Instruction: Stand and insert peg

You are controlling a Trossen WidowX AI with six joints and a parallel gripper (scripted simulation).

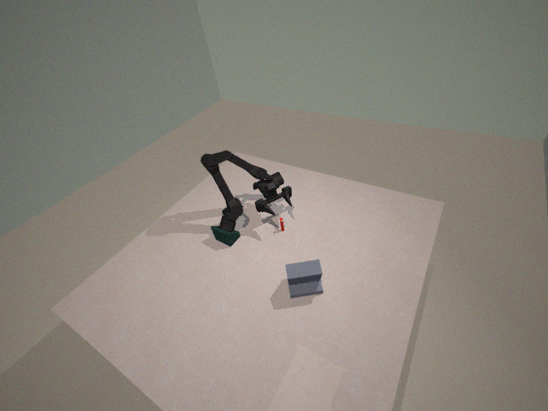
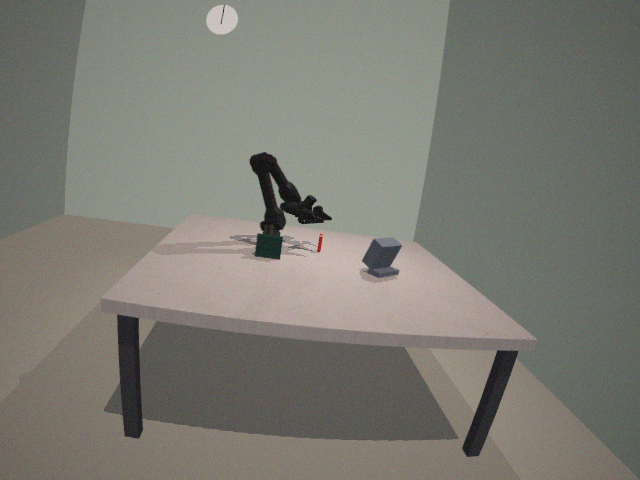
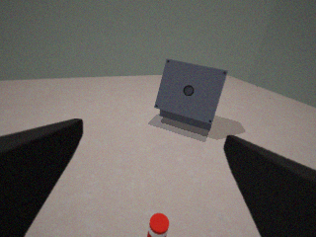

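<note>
Right now my gripper tip is 2 cm past the red peg and 9 cm above it. From my gripper tip the other things lie so: low foot: 20 cm ahead, 25 cm to the right, 14 cm below; then grey sloped panel: 19 cm ahead, 23 cm to the right, 7 cm below.
</note>
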